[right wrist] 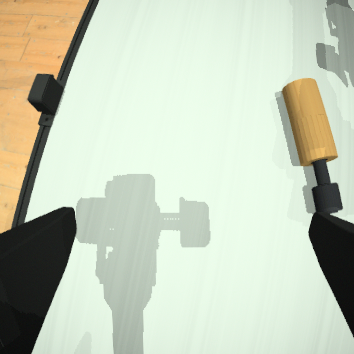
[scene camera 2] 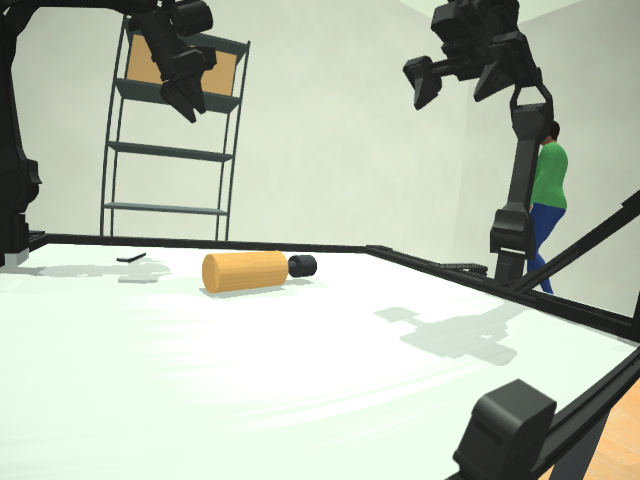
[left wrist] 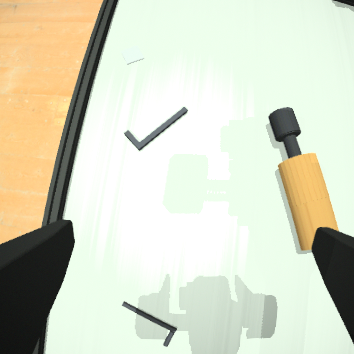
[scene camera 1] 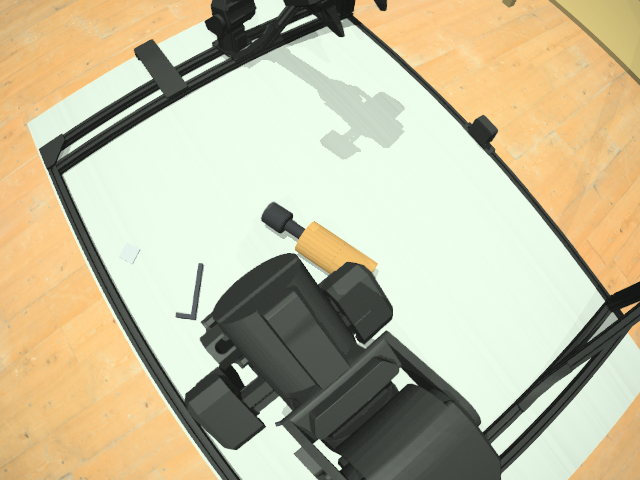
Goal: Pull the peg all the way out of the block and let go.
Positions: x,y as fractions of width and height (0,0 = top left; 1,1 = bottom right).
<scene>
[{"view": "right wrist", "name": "my right gripper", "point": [0.56,0.63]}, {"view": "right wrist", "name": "black peg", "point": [0.92,0.55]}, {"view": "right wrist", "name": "wooden block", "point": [0.89,0.39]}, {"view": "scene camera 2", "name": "my left gripper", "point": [0.31,0.25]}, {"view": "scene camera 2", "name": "my right gripper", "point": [0.69,0.22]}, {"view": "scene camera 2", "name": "wooden block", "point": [0.35,0.57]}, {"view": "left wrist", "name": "my left gripper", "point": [0.56,0.67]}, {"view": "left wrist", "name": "black peg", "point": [0.80,0.35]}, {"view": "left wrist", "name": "wooden block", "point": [0.87,0.56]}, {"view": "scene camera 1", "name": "my left gripper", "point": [0.41,0.69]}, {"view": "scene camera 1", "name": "black peg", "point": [0.44,0.46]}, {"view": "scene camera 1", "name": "wooden block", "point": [0.51,0.52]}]
</scene>
